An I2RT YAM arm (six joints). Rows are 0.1 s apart.
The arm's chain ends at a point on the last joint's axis. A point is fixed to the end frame.
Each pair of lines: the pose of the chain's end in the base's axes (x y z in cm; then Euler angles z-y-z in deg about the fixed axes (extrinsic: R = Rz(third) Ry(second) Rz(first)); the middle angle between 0 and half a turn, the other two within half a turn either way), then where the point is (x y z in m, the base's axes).
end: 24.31 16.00 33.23 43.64 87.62 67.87
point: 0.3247 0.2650 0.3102
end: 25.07 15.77 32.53 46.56 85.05 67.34
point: 0.3323 0.2635 0.3071
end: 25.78 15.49 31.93 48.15 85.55 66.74
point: 0.3397 0.2601 0.2991
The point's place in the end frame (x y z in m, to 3 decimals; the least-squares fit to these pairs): -0.005 -0.045 0.127
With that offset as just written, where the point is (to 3 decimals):
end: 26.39 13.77 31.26 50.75 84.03 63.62
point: 0.350 0.239 0.294
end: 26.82 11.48 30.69 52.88 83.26 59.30
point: 0.361 0.211 0.289
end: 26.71 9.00 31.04 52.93 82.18 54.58
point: 0.368 0.178 0.295
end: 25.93 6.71 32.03 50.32 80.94 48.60
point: 0.370 0.143 0.309
